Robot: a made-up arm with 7 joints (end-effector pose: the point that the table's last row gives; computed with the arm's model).
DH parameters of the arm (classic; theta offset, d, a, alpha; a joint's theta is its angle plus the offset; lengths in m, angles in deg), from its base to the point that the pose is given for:
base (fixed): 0 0.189 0 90
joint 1: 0 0.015 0.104 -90
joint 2: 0 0.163 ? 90
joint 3: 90 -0.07 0.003 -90
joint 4: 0 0.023 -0.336 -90
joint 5: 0 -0.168 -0.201 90
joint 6: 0 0.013 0.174 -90
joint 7: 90 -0.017 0.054 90
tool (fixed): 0 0.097 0 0
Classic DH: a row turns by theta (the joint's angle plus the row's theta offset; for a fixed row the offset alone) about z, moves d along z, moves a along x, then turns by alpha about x.
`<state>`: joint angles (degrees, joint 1 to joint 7).
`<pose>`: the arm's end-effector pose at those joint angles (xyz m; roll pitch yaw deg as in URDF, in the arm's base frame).
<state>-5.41 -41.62 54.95 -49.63 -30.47 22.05 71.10</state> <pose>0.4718 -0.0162 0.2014 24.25 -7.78 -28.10</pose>
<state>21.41 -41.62 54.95 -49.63 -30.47 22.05 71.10</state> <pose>0.4154 -0.0162 0.4129 38.61 -31.01 -32.99</pose>
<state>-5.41 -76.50 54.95 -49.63 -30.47 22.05 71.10</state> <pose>0.4059 -0.2245 0.2076 21.95 -10.08 -62.47</pose>
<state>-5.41 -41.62 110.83 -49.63 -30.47 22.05 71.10</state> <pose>0.4667 0.0132 0.4993 -1.63 -60.02 -8.05</pose>
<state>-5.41 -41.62 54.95 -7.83 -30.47 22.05 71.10</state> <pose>0.3255 -0.2227 0.1950 -2.04 -10.27 -56.85</pose>
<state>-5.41 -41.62 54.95 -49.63 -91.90 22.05 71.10</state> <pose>0.3604 -0.0134 0.1969 72.42 -42.47 -79.82</pose>
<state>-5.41 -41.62 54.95 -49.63 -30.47 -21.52 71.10</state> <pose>0.4833 -0.1193 0.1511 27.10 -26.33 10.56</pose>
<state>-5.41 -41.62 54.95 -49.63 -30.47 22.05 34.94</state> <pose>0.4087 0.0113 0.2041 32.07 -39.96 -46.53</pose>
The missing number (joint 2, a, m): -0.028
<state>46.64 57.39 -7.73 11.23 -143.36 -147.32 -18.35</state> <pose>0.1227 0.0494 0.6404 17.30 -24.52 -152.40</pose>
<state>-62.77 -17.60 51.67 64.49 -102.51 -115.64 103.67</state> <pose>0.3852 -0.2335 0.3502 90.18 57.66 -172.45</pose>
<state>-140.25 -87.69 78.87 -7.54 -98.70 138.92 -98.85</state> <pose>0.0940 -0.4352 -0.2805 -5.48 85.55 -104.46</pose>
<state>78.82 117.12 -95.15 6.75 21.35 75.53 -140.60</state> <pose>-0.3167 -0.3895 0.5805 27.74 39.75 175.13</pose>
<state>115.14 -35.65 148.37 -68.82 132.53 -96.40 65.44</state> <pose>-0.5552 -0.1019 0.5224 -20.79 -30.99 50.68</pose>
